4 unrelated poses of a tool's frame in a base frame.
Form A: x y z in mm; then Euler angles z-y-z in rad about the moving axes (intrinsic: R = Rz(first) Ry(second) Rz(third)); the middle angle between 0 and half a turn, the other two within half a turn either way.
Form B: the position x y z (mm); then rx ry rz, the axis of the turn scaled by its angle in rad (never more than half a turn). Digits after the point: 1 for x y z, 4 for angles.
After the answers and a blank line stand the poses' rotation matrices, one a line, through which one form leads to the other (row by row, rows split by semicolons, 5 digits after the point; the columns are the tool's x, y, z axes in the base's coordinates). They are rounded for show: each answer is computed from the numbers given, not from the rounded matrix.
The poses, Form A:
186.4 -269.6 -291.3 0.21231 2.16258 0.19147
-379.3 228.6 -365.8 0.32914 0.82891 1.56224
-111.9 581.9 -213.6 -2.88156 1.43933 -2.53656
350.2 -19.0 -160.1 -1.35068 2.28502 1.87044
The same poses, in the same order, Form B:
186.4 -269.6 -291.3 -0.0226 2.1717 0.2320
-379.3 228.6 -365.8 0.5545 0.7824 1.7677
-111.9 581.9 -213.6 -0.2537 -1.4562 0.7069
350.2 -19.0 -160.1 2.2980 -0.0914 0.2698

-0.57545 -0.10309 0.81131; 0.07063 0.98205 0.17489; -0.81478 0.15794 -0.55784
-0.31775 -0.64215 0.69762; 0.94815 -0.21029 0.23828; -0.00631 0.73717 0.67568
-0.04205 -0.28353 -0.95804; 0.57739 0.77566 -0.25489; 0.81539 -0.56388 0.13109
0.97461 -0.15141 0.16498; 0.01993 -0.67519 -0.73737; 0.22304 0.72193 -0.65503

